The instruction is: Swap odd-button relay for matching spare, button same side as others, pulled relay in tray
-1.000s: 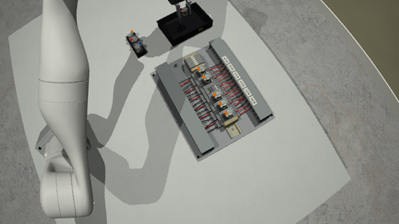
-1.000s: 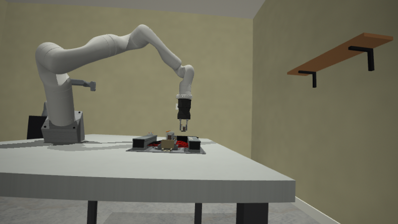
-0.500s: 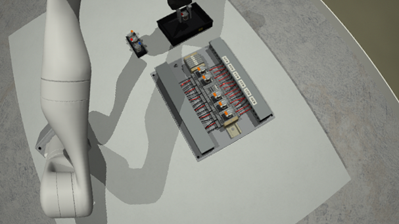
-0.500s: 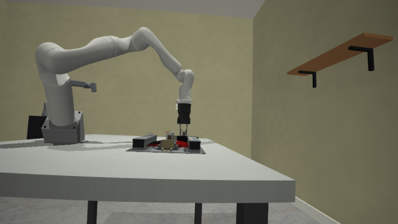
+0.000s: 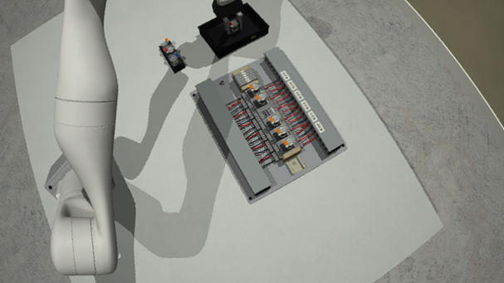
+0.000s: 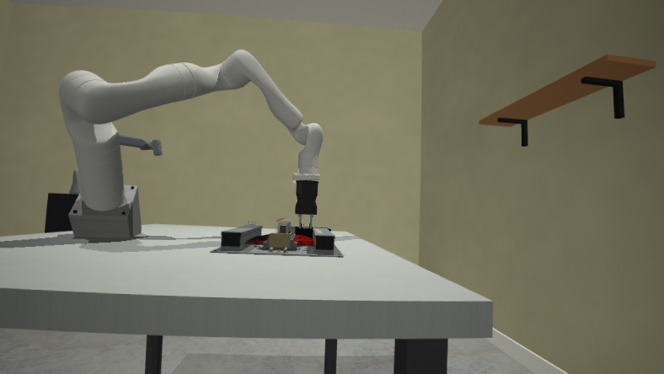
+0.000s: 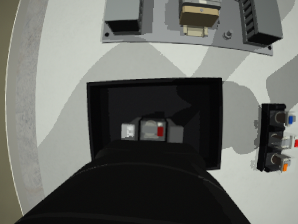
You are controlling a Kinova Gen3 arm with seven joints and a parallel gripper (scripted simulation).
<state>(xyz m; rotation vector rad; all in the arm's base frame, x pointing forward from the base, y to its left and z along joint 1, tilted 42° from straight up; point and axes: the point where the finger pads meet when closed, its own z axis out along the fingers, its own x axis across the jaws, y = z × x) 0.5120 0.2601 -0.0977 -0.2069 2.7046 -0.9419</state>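
Now: the black tray 20 mm below my hand.
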